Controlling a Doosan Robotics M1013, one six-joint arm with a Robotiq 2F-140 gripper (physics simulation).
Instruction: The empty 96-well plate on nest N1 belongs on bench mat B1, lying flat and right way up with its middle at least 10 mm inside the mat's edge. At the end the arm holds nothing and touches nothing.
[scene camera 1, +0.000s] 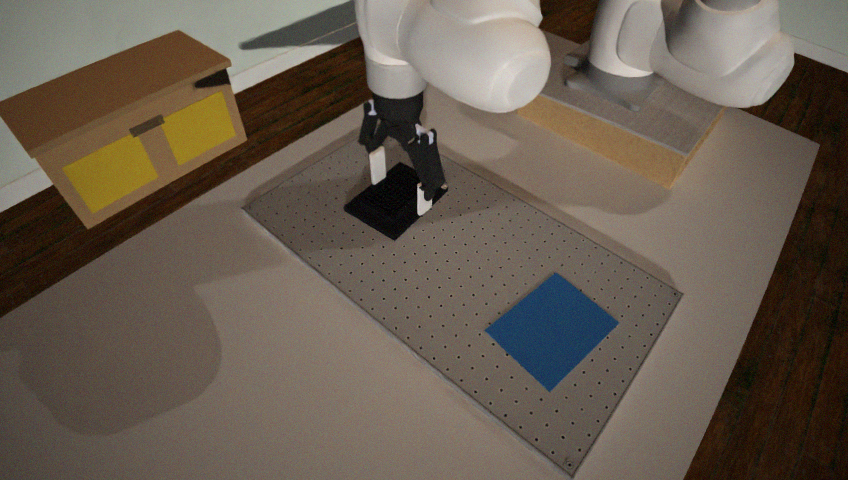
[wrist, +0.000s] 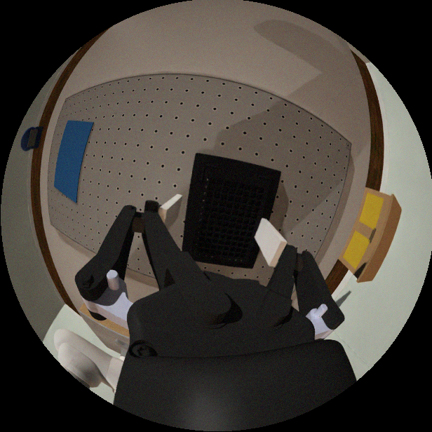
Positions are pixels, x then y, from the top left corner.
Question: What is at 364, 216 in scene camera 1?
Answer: A black nest N1.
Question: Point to a black 96-well plate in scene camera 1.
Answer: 392, 198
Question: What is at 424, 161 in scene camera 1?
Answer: My gripper.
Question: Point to my gripper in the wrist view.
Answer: At 220, 216
